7 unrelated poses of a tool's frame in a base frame.
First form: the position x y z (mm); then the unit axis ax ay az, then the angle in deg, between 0 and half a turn.
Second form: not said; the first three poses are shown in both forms.
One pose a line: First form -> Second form
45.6, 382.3, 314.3, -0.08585, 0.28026, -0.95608, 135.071 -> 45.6, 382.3, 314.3, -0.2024, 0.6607, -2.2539
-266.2, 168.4, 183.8, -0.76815, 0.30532, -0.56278, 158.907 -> -266.2, 168.4, 183.8, -2.1304, 0.8468, -1.5608
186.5, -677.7, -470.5, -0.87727, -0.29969, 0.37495, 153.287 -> 186.5, -677.7, -470.5, -2.3470, -0.8018, 1.0031
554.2, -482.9, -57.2, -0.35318, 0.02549, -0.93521, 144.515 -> 554.2, -482.9, -57.2, -0.8908, 0.0643, -2.3588
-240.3, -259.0, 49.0, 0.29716, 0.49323, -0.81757, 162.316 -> -240.3, -259.0, 49.0, 0.8418, 1.3973, -2.3161
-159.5, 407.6, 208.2, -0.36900, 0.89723, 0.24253, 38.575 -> -159.5, 407.6, 208.2, -0.2484, 0.6041, 0.1633
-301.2, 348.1, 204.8, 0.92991, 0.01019, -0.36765, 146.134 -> -301.2, 348.1, 204.8, 2.3718, 0.0260, -0.9377
